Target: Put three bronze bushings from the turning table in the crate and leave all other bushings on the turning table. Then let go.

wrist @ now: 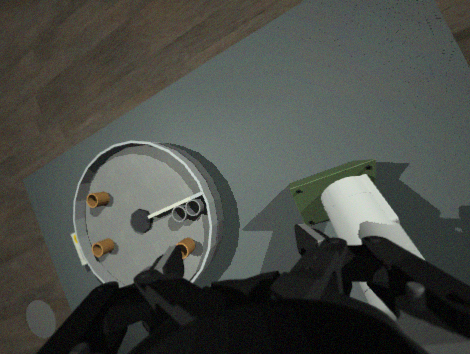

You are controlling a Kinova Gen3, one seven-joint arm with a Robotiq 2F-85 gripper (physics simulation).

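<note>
I am looking at the picture, and my gripper is there in it. The same picture shows a turning table.
</note>
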